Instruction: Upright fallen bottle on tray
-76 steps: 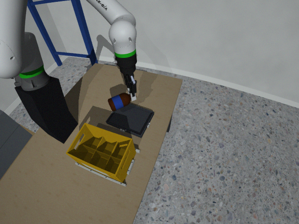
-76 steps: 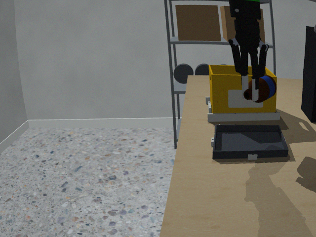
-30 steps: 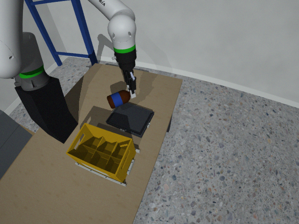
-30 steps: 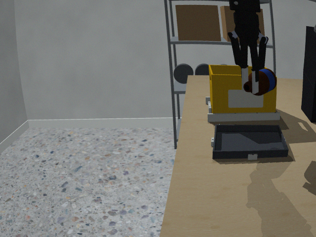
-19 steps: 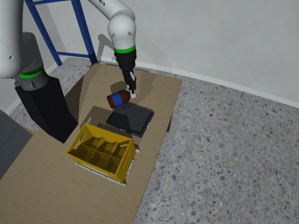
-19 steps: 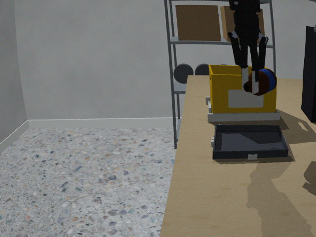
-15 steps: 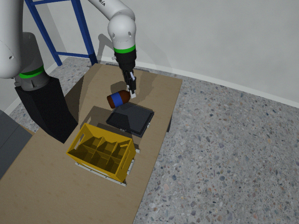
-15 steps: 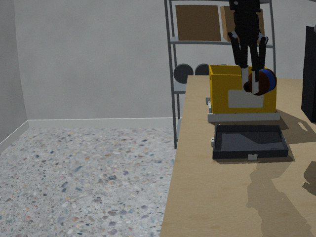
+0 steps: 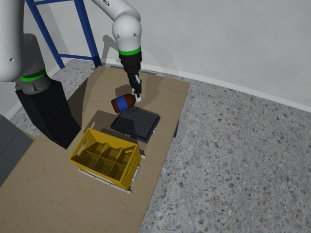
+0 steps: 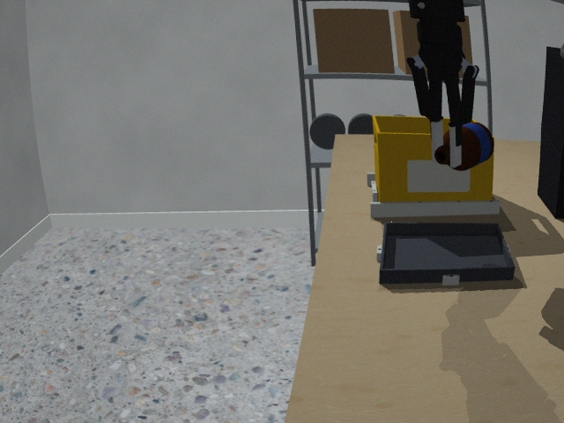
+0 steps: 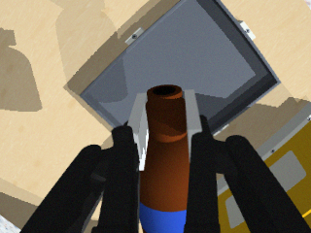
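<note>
Now: the brown bottle 4 cm to the right of my hand, 4 cm behind it and 2 cm below it. Round my hand: dark grey tray 21 cm below, 4 cm to the right, 2 cm behind; then yellow crate 33 cm to the right, 14 cm below, 8 cm behind.
</note>
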